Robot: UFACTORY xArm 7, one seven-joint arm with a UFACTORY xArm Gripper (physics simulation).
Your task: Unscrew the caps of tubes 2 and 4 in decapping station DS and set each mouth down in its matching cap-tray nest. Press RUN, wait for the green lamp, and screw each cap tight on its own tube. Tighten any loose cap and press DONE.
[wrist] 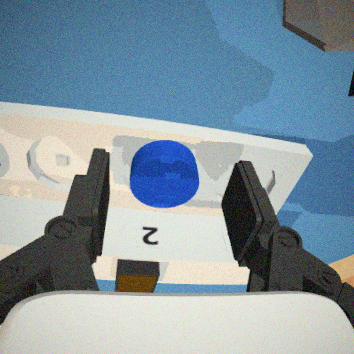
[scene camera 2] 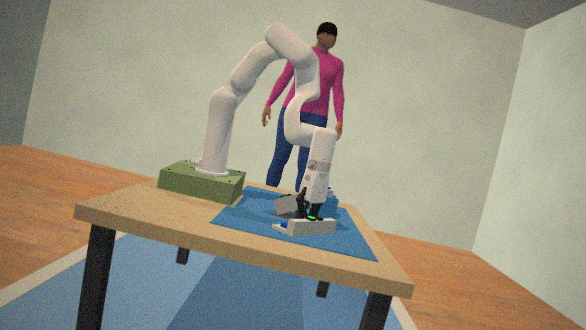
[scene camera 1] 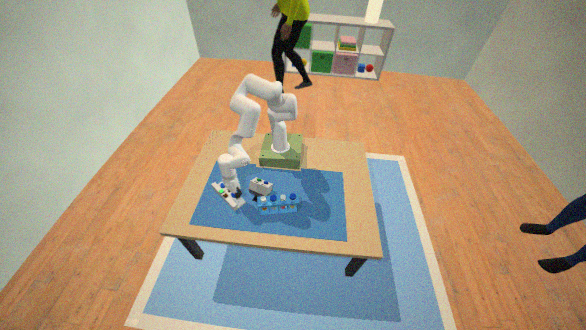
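Seen in the pictures: gripper, fingertip midpoint: (wrist: 169, 176) (scene camera 1: 234, 194); arm's base, origin of the base link: (scene camera 2: 211, 172) (scene camera 1: 280, 147).
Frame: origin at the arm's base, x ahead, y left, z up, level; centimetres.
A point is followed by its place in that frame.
The white cap tray (scene camera 1: 228, 202) {x 40.7, y -28.6, z -3.5 cm} (scene camera 2: 312, 227) {x 34.6, y -34.6, z -5.2 cm} (wrist: 290, 165) {x 38.1, y -21.0, z -6.7 cm} lies at the mat's left in scene camera 1. A blue cap (wrist: 164, 172) {x 33.2, y -26.4, z -5.2 cm} sits at nest 2. Another blue cap (scene camera 1: 222, 185) {x 27.3, y -34.8, z -5.7 cm} (scene camera 2: 284, 224) {x 26.0, y -35.6, z -5.8 cm} is at the tray's far end. A green lamp (scene camera 1: 221, 191) {x 34.0, y -33.5, z -2.5 cm} (scene camera 2: 312, 218) {x 33.9, y -34.9, z -2.5 cm} is bright; the amber one (wrist: 136, 283) {x 36.6, y -30.7, z -2.4 cm} beside it looks dim. My gripper (scene camera 2: 308, 212) {x 33.8, y -26.5, z -5.6 cm} (wrist: 169, 176) {x 33.8, y -26.5, z -5.6 cm} is open, pointing down, with its fingers on either side of the nest 2 cap and a gap at each side. The blue rack (scene camera 1: 278, 209) {x 44.3, y -0.8, z -5.2 cm} (scene camera 2: 330, 205) {x 43.8, y -11.8, z -1.0 cm} holds tubes with white and blue tops.
A small grey box (scene camera 1: 261, 187) {x 32.7, y -10.5, z -0.4 cm} (scene camera 2: 286, 205) {x 27.8, y -16.8, z -3.4 cm} with green and blue buttons stands between tray and rack. A small dark object (scene camera 1: 255, 198) {x 35.9, y -14.3, z -6.8 cm} is beside it. The blue mat (scene camera 1: 320, 225) {x 53.0, y 22.0, z -7.8 cm} lies on the wooden table (scene camera 1: 364, 200) {x 37.1, y 50.4, z -8.0 cm}. The green arm base (scene camera 1: 280, 159) {x 11.1, y 0.1, z 0.0 cm} stands behind.
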